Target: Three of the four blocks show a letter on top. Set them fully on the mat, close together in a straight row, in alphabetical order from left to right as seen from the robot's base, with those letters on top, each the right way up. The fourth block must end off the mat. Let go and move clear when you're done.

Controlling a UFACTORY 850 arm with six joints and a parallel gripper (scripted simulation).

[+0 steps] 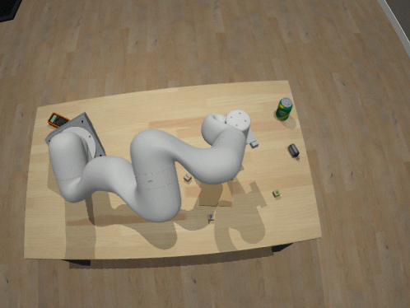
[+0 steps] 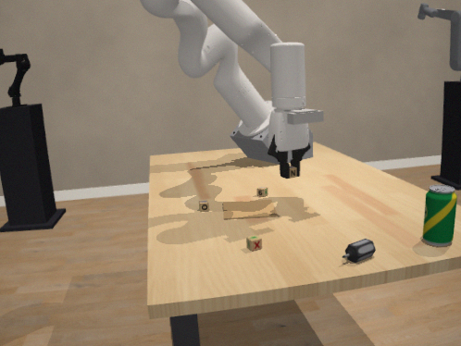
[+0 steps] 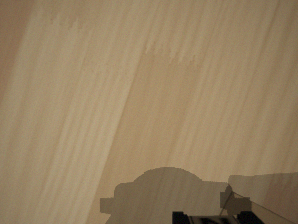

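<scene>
My gripper is now 7 cm past the tan mat, 10 cm to the left of it and 12 cm above it. Also, from my hand: green can 28 cm ahead, 26 cm to the left, 6 cm below; then orange meter 86 cm behind, 28 cm to the left, 11 cm below.
</scene>
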